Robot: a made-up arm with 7 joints. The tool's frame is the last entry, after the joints.
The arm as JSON. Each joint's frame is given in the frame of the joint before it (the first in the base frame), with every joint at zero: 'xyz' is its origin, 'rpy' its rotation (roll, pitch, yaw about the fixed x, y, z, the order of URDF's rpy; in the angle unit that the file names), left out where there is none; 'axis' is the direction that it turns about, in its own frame. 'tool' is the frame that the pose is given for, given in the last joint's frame.
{
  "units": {
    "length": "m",
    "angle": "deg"
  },
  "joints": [
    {
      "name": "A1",
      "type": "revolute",
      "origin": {
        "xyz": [
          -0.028,
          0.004,
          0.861
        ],
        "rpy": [
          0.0,
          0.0,
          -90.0
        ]
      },
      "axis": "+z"
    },
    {
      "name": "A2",
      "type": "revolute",
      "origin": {
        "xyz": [
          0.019,
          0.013,
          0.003
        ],
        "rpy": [
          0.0,
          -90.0,
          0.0
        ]
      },
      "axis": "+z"
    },
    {
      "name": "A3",
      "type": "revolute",
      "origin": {
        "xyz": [
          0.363,
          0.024,
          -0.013
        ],
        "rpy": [
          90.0,
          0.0,
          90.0
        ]
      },
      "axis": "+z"
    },
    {
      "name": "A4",
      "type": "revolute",
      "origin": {
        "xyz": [
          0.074,
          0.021,
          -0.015
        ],
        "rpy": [
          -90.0,
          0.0,
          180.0
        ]
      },
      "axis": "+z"
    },
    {
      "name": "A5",
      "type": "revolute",
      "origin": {
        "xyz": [
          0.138,
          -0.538,
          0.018
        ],
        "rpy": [
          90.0,
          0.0,
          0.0
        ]
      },
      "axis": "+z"
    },
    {
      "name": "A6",
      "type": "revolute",
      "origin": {
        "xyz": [
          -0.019,
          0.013,
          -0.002
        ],
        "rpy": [
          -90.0,
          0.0,
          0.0
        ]
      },
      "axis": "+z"
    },
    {
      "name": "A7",
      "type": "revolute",
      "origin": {
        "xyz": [
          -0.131,
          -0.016,
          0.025
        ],
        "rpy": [
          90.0,
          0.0,
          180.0
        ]
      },
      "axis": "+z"
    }
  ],
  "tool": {
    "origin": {
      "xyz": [
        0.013,
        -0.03,
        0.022
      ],
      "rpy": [
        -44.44,
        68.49,
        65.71
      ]
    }
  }
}
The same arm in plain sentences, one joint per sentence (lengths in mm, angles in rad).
The arm has seven revolute joints in a row. What follows holds with every joint at zero, and every direction is one of the base frame's.
Joint 1 is mounted 28 mm along -x and 4 mm along +y and 861 mm along +z from the base frame's origin and turns about +z.
Joint 2 is mounted 13 mm along +x and 19 mm along -y and 3 mm along +z from joint 1 and turns about +y.
Joint 3 is mounted 24 mm along +x and 13 mm along -y and 363 mm along +z from joint 2 and turns about +z.
Joint 4 is mounted 74 mm along +x and 21 mm along +y and 15 mm along -z from joint 3 and turns about -y.
Joint 5 is mounted 138 mm along -x and 18 mm along -y and 538 mm along +z from joint 4 and turns about +z.
Joint 6 is mounted 19 mm along +x and 13 mm along -y and 2 mm along -z from joint 5 and turns about -y.
Joint 7 is mounted 131 mm along +x and 25 mm along -y and 16 mm along +z from joint 6 and turns about -z.
The tool frame, which is the frame that the pose is given for, is mounted 13 mm along +x and 30 mm along +y and 22 mm along -z from joint 7; its axes are the base frame's turned by roll 2.366, pitch -1.1954 and yaw -1.1469 rad (as in URDF: about the fixed x, then y, then z).

